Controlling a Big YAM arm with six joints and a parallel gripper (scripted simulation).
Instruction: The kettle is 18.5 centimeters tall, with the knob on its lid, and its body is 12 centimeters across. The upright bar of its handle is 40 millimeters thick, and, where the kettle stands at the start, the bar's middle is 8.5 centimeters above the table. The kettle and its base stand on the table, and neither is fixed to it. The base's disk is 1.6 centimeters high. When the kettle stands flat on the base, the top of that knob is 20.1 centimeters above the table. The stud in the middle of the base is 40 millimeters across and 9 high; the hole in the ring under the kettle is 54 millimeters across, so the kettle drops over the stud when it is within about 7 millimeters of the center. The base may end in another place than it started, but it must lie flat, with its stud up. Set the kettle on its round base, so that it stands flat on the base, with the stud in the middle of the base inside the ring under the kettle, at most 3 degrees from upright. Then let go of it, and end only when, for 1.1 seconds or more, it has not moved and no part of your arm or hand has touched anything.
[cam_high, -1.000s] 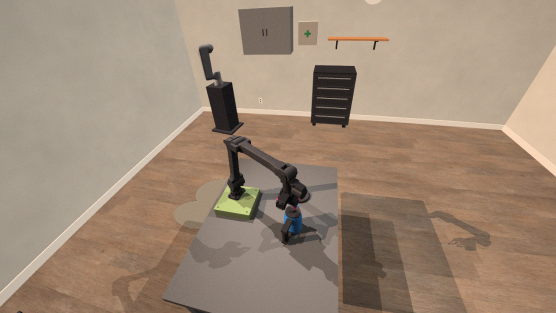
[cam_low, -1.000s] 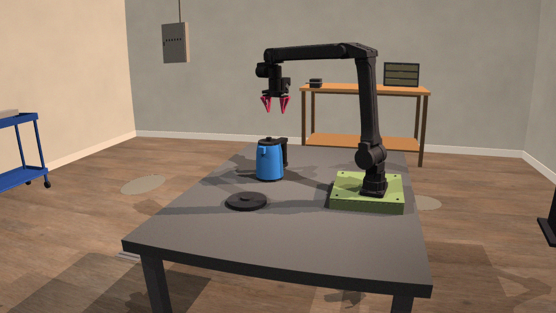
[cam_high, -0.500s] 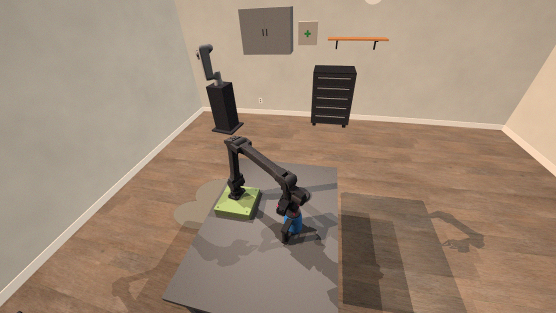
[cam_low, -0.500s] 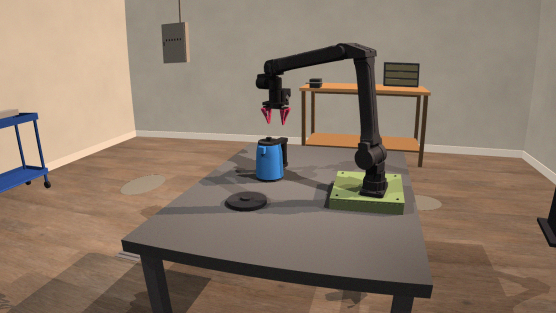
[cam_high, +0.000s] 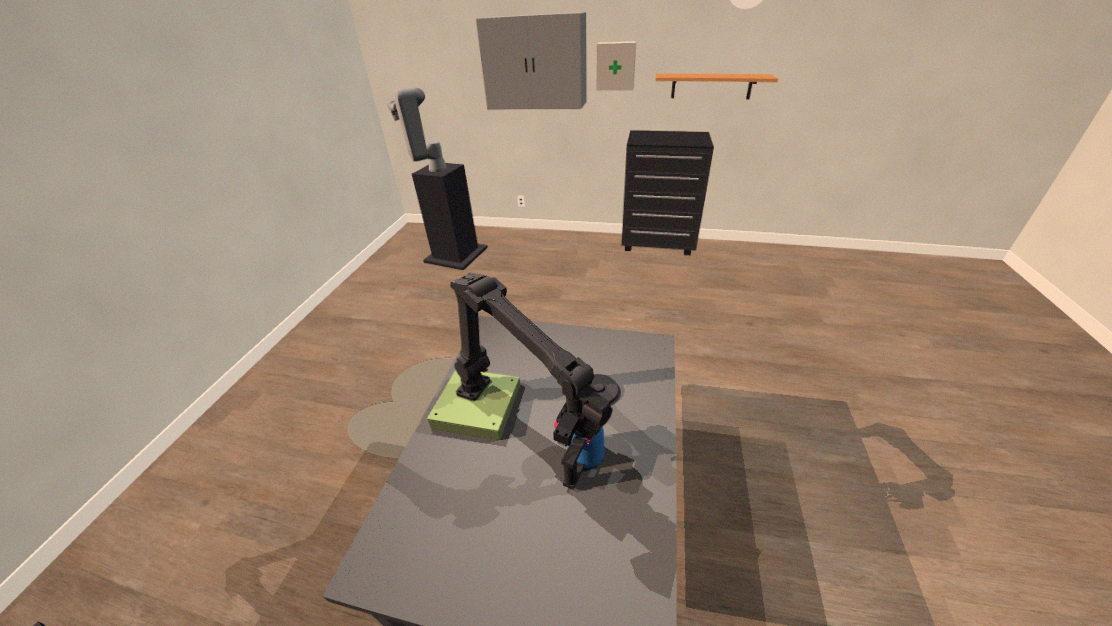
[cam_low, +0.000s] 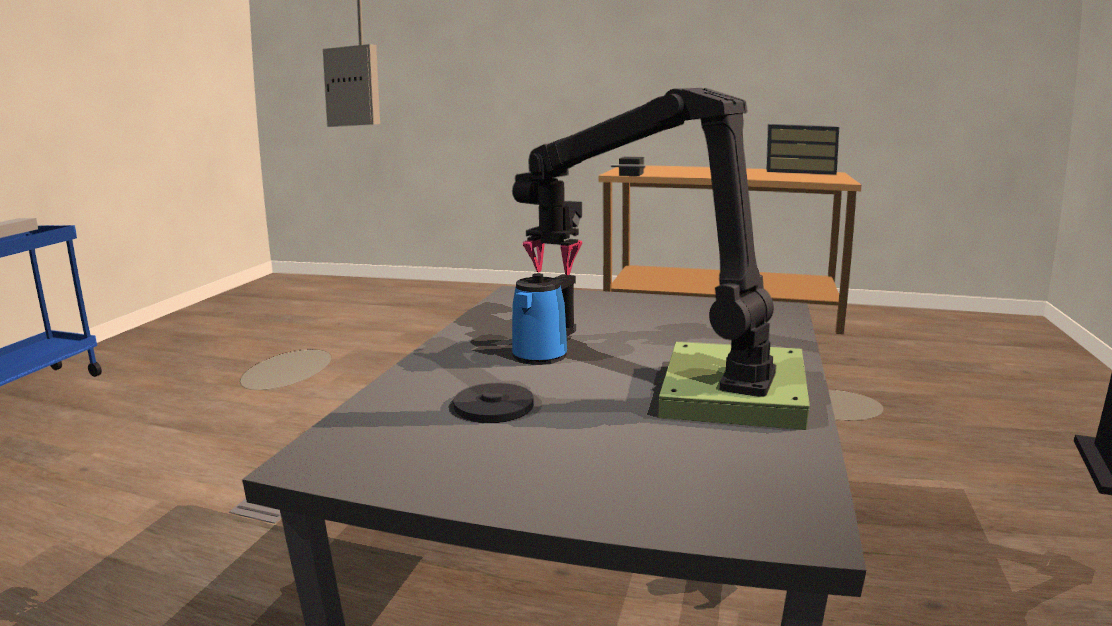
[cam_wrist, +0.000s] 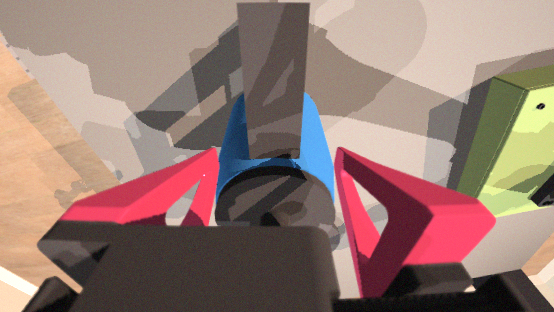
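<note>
My gripper is now 30 mm to the right of the blue kettle and 90 mm above it. The rest, counted from my hand: round black base (40 mm behind, 340 mm to the left, 170 mm below).
</note>
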